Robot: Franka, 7 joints.
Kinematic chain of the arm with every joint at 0, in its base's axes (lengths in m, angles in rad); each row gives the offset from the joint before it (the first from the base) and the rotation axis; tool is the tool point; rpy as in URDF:
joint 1: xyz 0 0 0.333 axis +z
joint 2: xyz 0 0 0 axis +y
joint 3: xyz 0 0 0.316 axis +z
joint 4: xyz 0.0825 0 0 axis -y
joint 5: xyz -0.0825 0 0.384 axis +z
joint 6: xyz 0 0 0 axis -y
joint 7: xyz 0.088 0 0 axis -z
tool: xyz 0 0 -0.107 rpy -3.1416 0 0
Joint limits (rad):
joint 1: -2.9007..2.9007
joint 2: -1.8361..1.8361
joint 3: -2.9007..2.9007
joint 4: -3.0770..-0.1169
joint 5: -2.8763..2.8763
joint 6: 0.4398..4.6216
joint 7: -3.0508..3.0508
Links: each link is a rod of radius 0.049 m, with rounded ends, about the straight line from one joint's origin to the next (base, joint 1, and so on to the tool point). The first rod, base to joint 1, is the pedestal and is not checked.
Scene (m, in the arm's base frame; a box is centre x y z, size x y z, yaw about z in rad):
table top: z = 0
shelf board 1: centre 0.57 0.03 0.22 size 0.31 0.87 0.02 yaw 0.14
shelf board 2: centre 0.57 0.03 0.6 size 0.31 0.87 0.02 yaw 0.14
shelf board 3: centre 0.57 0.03 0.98 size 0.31 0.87 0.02 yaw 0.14
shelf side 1: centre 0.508 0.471 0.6 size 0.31 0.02 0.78 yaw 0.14
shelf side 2: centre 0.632 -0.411 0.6 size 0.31 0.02 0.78 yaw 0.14
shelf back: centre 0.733 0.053 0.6 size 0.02 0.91 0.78 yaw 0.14
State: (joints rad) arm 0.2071 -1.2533 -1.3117 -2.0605 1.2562 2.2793 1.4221
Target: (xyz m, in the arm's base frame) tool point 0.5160 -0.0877 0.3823
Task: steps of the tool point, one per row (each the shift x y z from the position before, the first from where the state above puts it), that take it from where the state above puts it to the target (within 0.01 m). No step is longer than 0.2 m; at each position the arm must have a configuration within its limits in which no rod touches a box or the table.
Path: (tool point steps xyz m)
1: 0.1472 0.0337 -0.0309
2: 0.1295 0.0721 -0.0312
3: 0.1024 0.1031 -0.0313
4: 0.0684 0.1245 -0.0310
5: 0.0309 0.1350 -0.0306

